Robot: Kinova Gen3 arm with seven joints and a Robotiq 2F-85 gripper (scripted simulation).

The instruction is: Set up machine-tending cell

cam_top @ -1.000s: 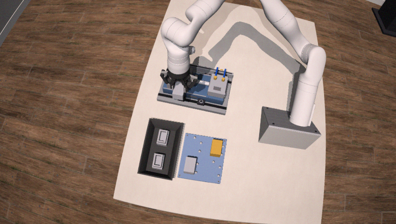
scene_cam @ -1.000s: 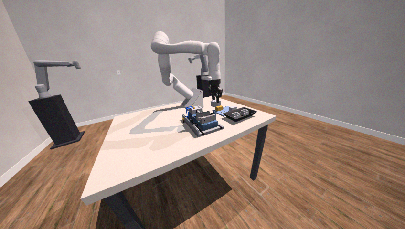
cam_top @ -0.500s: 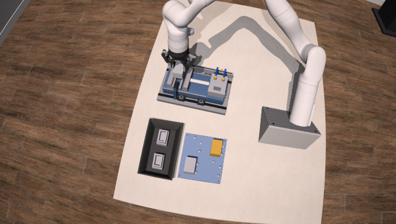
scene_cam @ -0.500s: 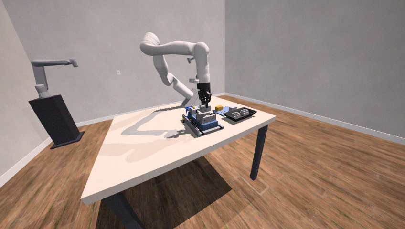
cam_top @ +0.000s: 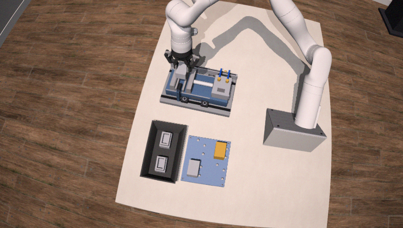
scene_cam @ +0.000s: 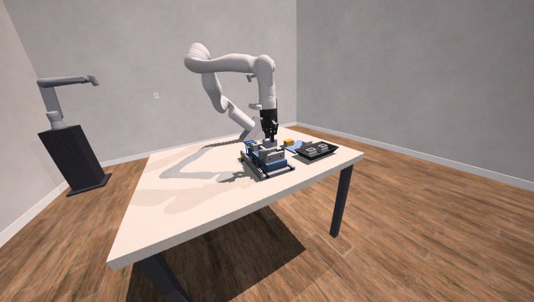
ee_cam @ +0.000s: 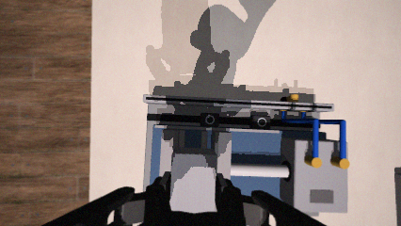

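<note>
Now: hand 9 cm past the white rod, 8 cm above it and 2 cm to the right of it. From my hand the other things lie so: hose block: 16 cm behind, 8 cm below, 3 cm to the left; then blue vise: 12 cm below, 7 cm behind, 2 cm to the left; then brass blank: 28 cm to the left, 17 cm behind, 14 cm below.
</note>
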